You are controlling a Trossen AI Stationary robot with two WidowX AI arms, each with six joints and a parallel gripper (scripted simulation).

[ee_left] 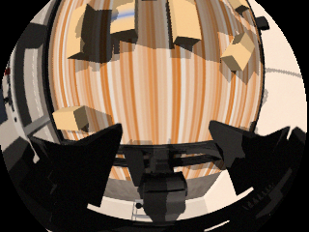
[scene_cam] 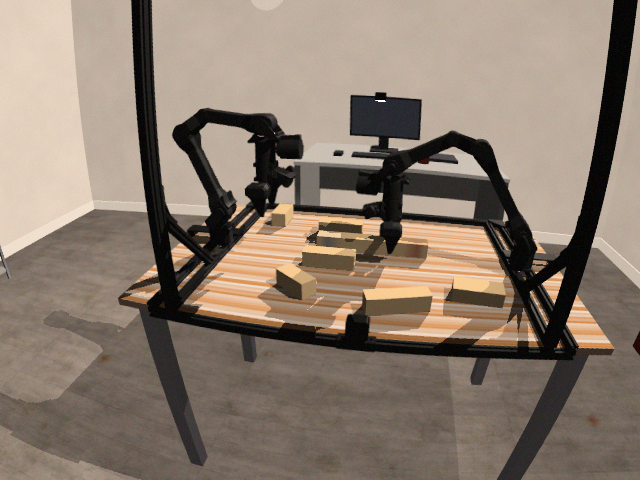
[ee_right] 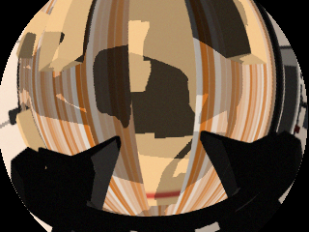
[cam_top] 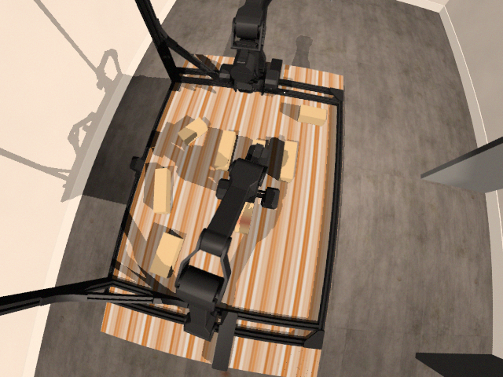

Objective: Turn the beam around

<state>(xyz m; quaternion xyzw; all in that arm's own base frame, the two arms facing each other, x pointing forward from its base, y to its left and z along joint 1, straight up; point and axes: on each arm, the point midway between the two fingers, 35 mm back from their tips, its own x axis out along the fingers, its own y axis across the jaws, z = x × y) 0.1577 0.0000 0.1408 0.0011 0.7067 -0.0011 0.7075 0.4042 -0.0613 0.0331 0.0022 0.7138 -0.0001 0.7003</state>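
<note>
My right gripper is now 50 mm to the right of the beam and 30 mm above it.
The beam is 6 cm ahead of my left hand, 30 cm to the right of it and 14 cm below it.
</note>
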